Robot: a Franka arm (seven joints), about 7 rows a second.
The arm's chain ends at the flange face. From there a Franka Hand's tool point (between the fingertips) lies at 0.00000 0.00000 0.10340 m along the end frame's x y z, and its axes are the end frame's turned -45 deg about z.
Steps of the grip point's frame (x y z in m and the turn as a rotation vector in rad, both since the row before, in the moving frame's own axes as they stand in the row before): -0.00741 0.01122 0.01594 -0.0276 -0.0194 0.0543; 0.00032 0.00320 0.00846 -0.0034 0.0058 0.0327; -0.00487 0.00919 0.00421 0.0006 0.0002 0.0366; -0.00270 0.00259 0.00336 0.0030 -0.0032 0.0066; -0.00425 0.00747 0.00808 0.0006 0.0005 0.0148
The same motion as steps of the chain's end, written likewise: 0.00219 0.00972 0.01600 -0.0332 0.0058 0.0543; 0.00181 0.00220 0.00846 0.0017 0.0065 0.0327; 0.00308 0.01000 0.00421 0.0006 -0.0003 0.0366; 0.00038 0.00373 0.00336 -0.0001 -0.0044 0.0066; 0.00228 0.00837 0.00808 0.0008 -0.0001 0.0148
